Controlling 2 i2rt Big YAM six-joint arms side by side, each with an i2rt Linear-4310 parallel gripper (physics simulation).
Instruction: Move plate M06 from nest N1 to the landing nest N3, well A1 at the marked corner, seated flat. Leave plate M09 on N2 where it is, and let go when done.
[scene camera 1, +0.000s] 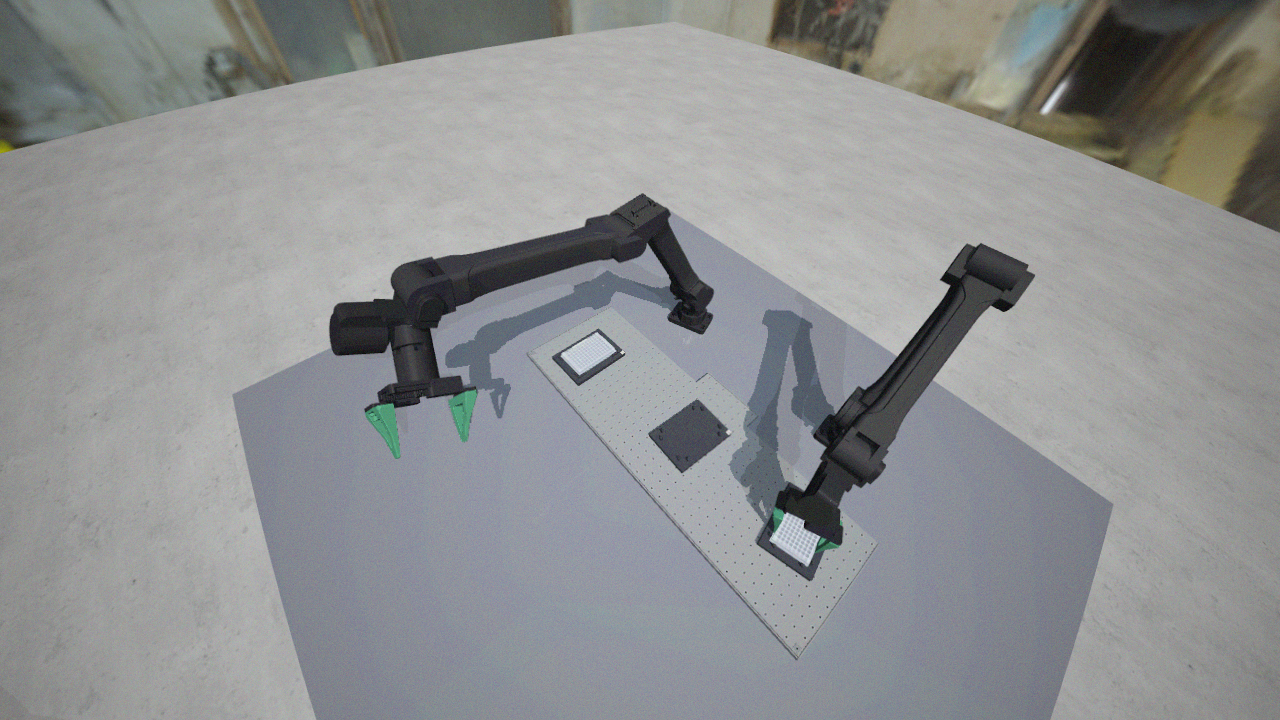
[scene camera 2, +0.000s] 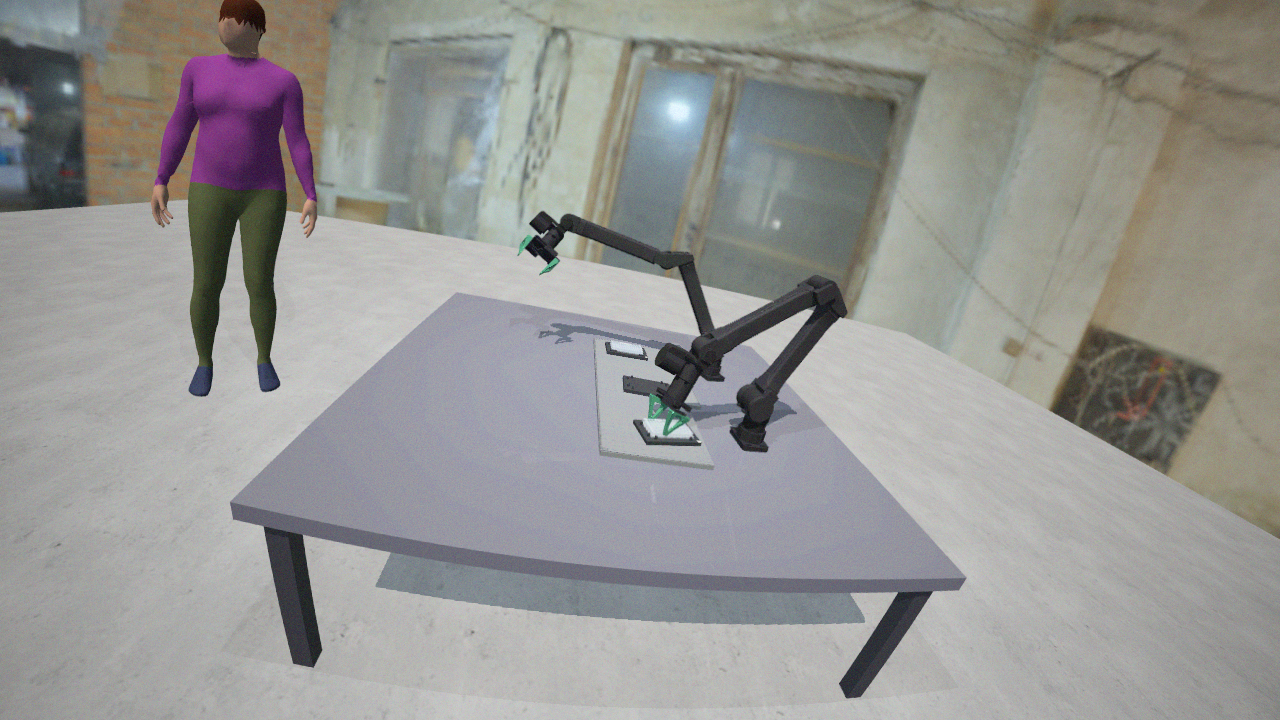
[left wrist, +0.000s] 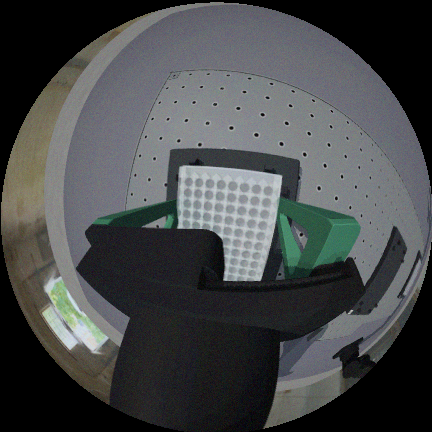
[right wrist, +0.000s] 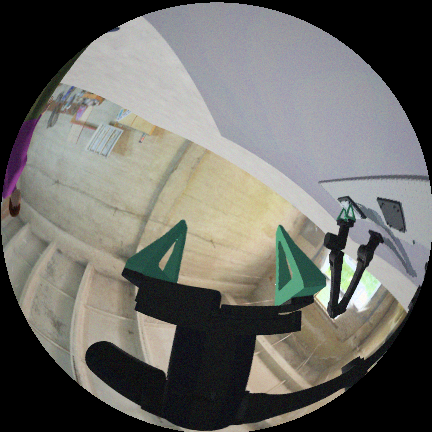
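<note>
Plate M06 (scene camera 1: 793, 538) (left wrist: 227, 215) sits in the nest N1 (scene camera 1: 808, 572) (left wrist: 235, 156), at the lower right in scene camera 1. No labels are readable; I tell the plates apart by their places. My left gripper (scene camera 1: 802, 534) (scene camera 2: 660, 425) (left wrist: 226, 204) is shut on this plate, a finger against each long side; its body hides the plate's near part. The bare dark nest N3 (scene camera 1: 689, 435) (scene camera 2: 642, 385) lies mid-board, a small white mark at its right corner. Plate M09 (scene camera 1: 588, 353) (scene camera 2: 625, 346) rests on N2 (scene camera 1: 583, 378). My right gripper (scene camera 1: 430, 446) (scene camera 2: 530, 263) (right wrist: 230, 225) is open and empty.
The perforated board (scene camera 1: 626, 429) (left wrist: 240, 112) carries the three nests in a row on the table (scene camera 2: 429, 447). The right arm is raised beyond the board's left side in scene camera 1. A person (scene camera 2: 237, 125) stands behind the table at the left of scene camera 2.
</note>
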